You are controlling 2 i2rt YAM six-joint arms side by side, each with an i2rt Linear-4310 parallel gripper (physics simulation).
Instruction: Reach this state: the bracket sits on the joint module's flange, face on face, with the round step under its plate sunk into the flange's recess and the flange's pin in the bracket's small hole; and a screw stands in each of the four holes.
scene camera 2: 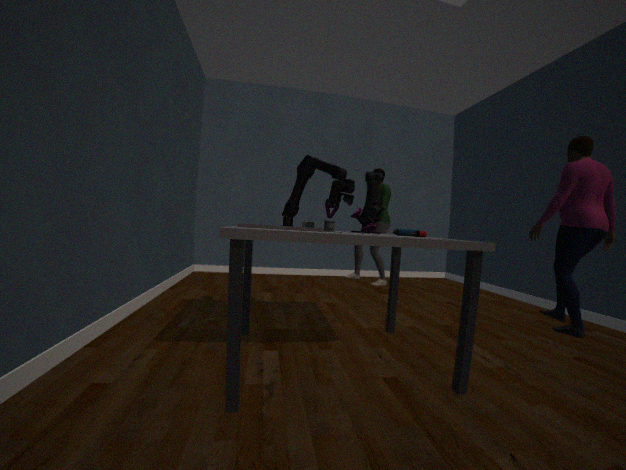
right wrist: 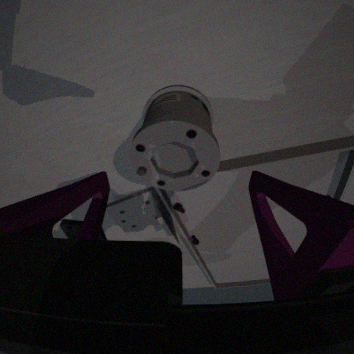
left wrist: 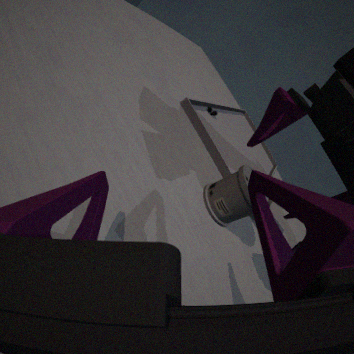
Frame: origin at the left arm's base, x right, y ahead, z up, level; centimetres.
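Where they show: left gripper, fingertip midpoint: (scene camera 2: 356,222) (left wrist: 177,178); right gripper, fingertip midpoint: (scene camera 2: 329,218) (right wrist: 178,178).
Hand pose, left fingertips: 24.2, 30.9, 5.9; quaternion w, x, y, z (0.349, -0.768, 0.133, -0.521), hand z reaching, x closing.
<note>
Things, the pixels of their centre, and the offset from my left fingertips, as dx, dy, dz.
- grey joint module, body centre: (right wrist: 176,137) (left wrist: 237,195) (scene camera 2: 329,225) +12.7, -7.5, -2.7
- bracket, body centre: (right wrist: 141,224) (left wrist: 275,215) (scene camera 2: 307,224) +22.3, -17.7, -2.8
- shallow tray, body centre: (right wrist: 256,247) (left wrist: 245,143) (scene camera 2: 281,227) +40.4, -6.2, -5.1
- blue tool with a red end, body centre: (scene camera 2: 403,232) -33.3, -1.8, -3.9
The grey joint module (scene camera 2: 329,225) (left wrist: 227,200) (right wrist: 176,112) stands upright on the table. Its flange faces up, bare, with its recess and dark holes showing. My right gripper (scene camera 2: 331,215) (right wrist: 178,178) is open and empty above the module. My left gripper (scene camera 2: 358,223) (left wrist: 177,178) is open and empty, low over the table; the module shows behind one of its fingers in the left wrist view. A grey part with small holes, seemingly the bracket (scene camera 2: 307,224) (right wrist: 131,216), stands beyond the module. Dark screws (left wrist: 212,111) (right wrist: 178,207) show in the tray; their exact number is unclear.
The shallow tray (left wrist: 202,132) (right wrist: 285,154) lies close beside the module. A blue tool with a red end (scene camera 2: 409,232) lies at the right on the table (scene camera 2: 303,235). A person in pink (scene camera 2: 586,197) stands at the right, another in green (scene camera 2: 385,202) behind the arms.
</note>
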